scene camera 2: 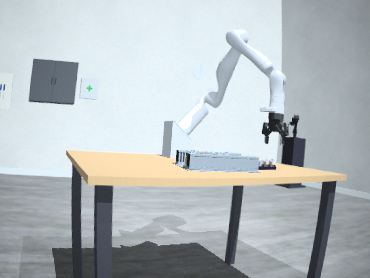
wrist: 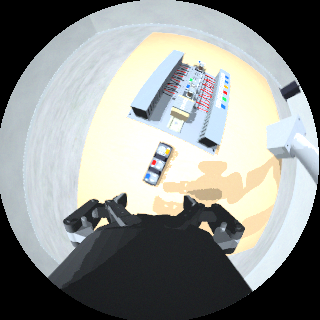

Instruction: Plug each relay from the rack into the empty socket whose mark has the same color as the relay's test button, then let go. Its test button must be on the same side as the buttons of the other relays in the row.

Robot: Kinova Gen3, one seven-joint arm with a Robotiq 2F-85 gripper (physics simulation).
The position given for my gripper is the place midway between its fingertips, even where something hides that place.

I see my gripper (wrist: 154,200) and a relay panel (wrist: 159,118).
